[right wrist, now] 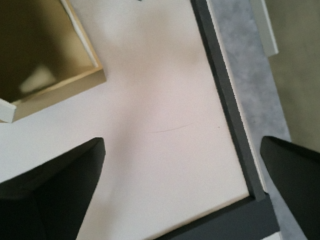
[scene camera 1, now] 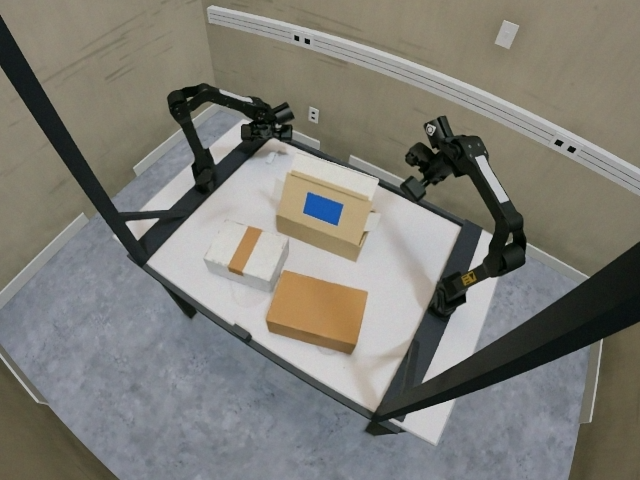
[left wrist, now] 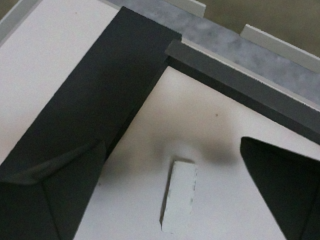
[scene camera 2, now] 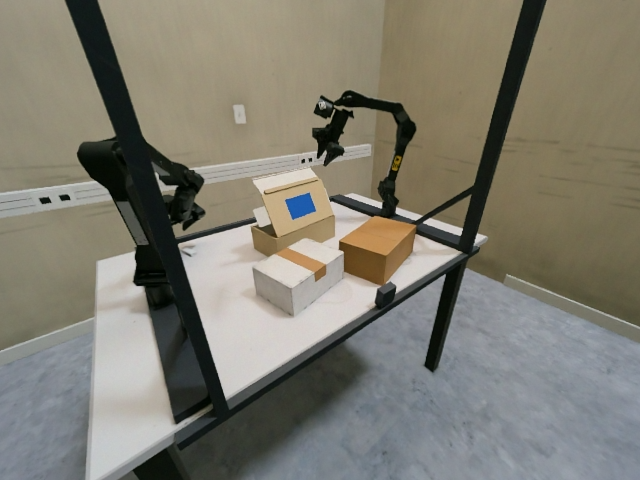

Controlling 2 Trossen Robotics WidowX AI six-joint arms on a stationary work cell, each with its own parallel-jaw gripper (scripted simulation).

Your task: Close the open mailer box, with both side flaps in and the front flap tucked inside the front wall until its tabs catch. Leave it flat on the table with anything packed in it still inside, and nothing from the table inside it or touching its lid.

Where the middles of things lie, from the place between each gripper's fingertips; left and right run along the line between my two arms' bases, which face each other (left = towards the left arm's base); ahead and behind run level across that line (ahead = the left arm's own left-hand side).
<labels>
Right now the small pale piece point(left wrist: 179, 201) is 10 mm behind my left hand, 20 mm to the right of it and 100 mm below it. The rest, counted from my left hand: brown box point(scene camera 1: 304, 308) 480 mm behind, 500 mm to the right, 30 mm below; white box point(scene camera 2: 292, 279) 430 mm behind, 230 mm to the right, 40 mm below.
The brown box lies 390 mm behind my right hand point(scene camera 1: 417, 183), 90 mm to the left of it and 210 mm below it. The rest, counted from my right hand: small pale piece 70 mm ahead, 570 mm to the left, 280 mm below; white box 340 mm behind, 370 mm to the left, 220 mm below.
</labels>
